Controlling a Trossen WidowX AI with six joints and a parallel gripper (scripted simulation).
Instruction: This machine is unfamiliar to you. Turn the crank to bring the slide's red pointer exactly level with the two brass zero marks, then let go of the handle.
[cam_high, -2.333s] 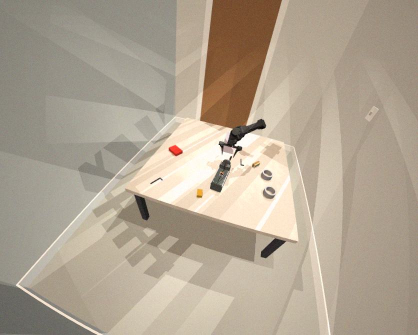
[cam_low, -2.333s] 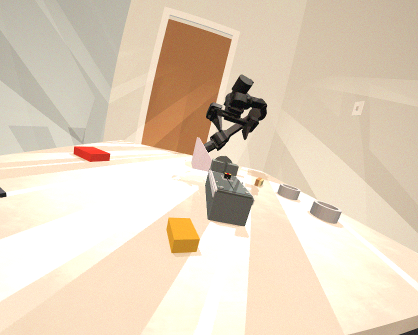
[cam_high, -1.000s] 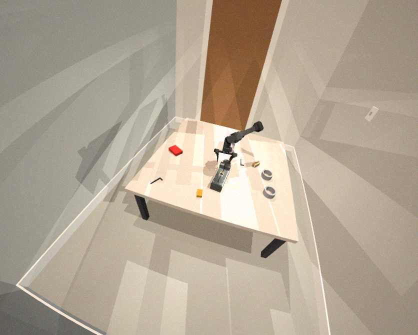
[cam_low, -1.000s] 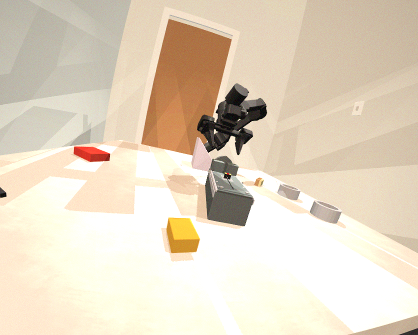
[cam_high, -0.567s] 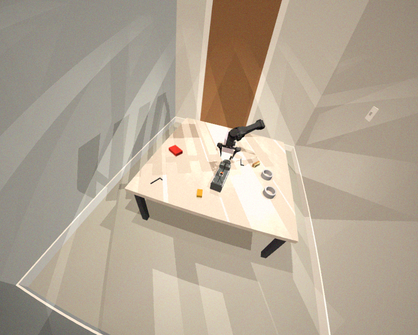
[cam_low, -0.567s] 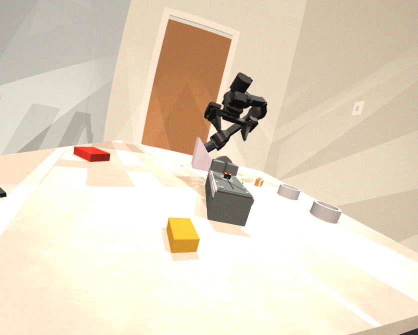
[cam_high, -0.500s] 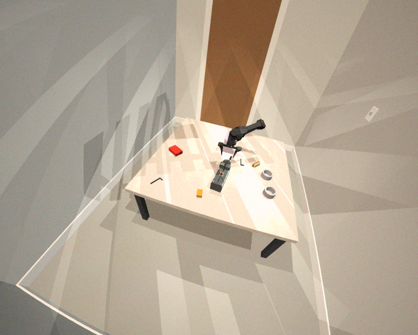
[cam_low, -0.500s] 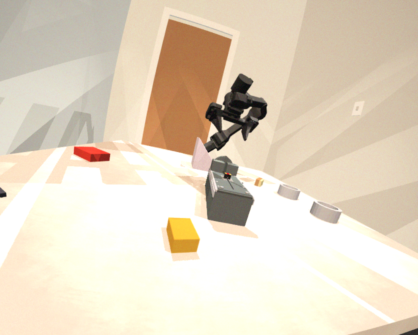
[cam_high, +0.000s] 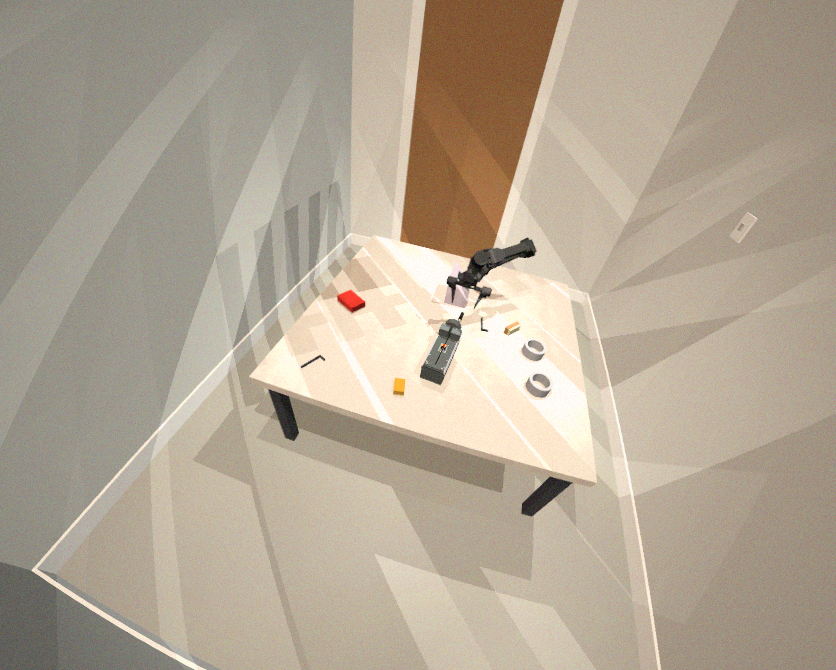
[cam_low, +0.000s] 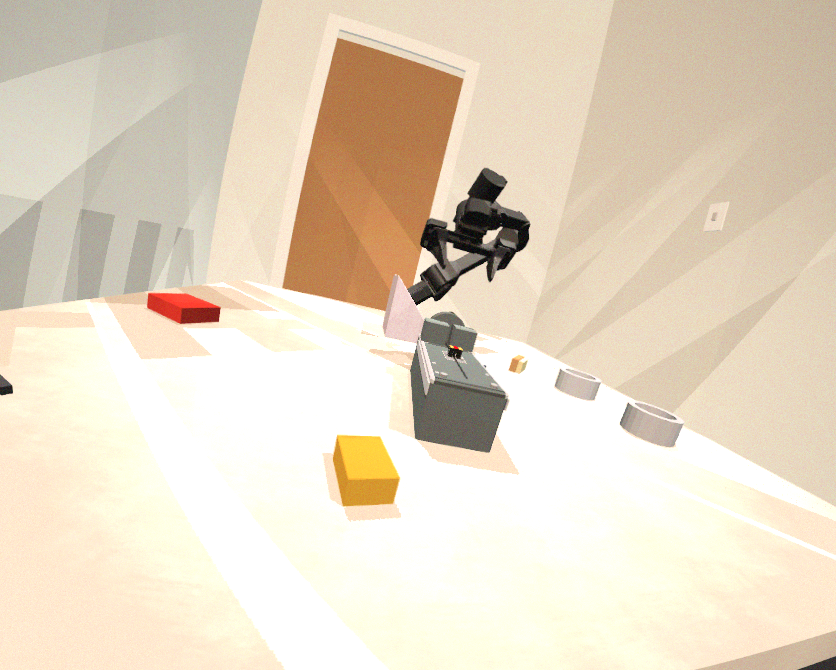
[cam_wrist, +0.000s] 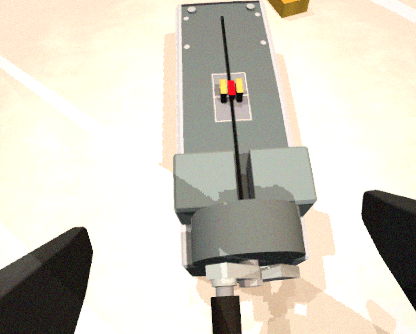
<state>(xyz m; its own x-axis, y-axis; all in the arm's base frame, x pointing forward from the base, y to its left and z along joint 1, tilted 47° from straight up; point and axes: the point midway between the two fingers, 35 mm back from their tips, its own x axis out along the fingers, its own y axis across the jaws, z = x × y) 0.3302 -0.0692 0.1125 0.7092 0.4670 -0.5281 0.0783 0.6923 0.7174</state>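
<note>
The dark brown crank handle is 90 mm below my gripper tip, 40 mm behind it and 10 mm to the left of it. Also, from my gripper tip: red pointer (130 mm ahead, 120 mm below, 40 mm to the right); then yellow block (330 mm ahead, 190 mm below, 160 mm to the right); then tan block (270 mm to the left, 180 mm below, 180 mm behind).
</note>
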